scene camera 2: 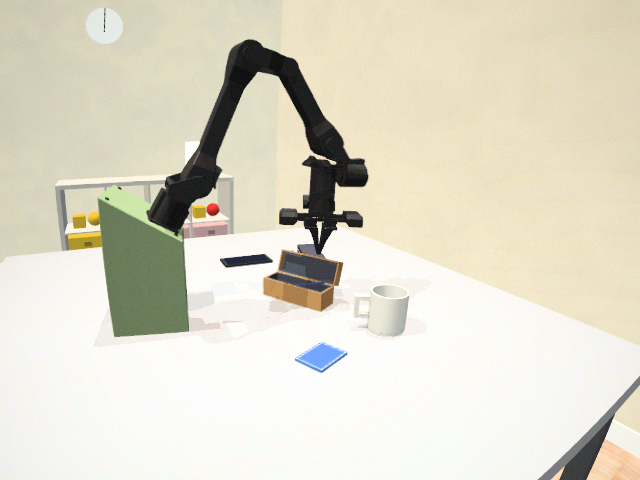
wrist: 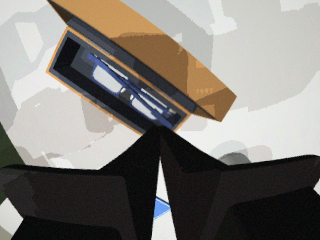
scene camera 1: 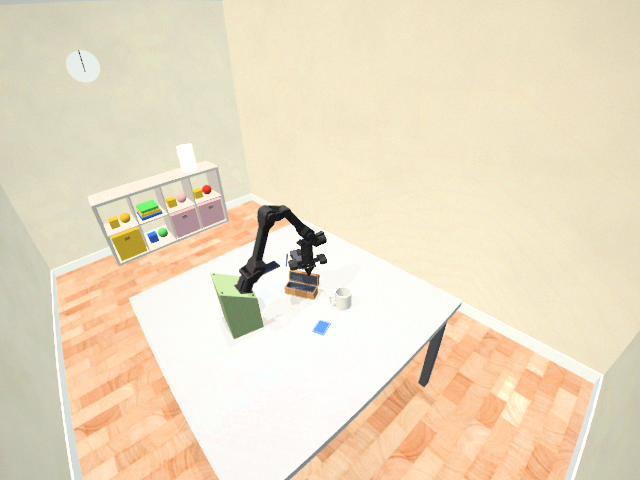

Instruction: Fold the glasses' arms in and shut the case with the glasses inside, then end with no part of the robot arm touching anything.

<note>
In view: my gripper (scene camera 2: pixel 318 254), a blue flat square (scene camera 2: pixel 322 356) and a white mug (scene camera 2: pixel 387 316).
My gripper is seen too in the wrist view (wrist: pixel 158 132).
</note>
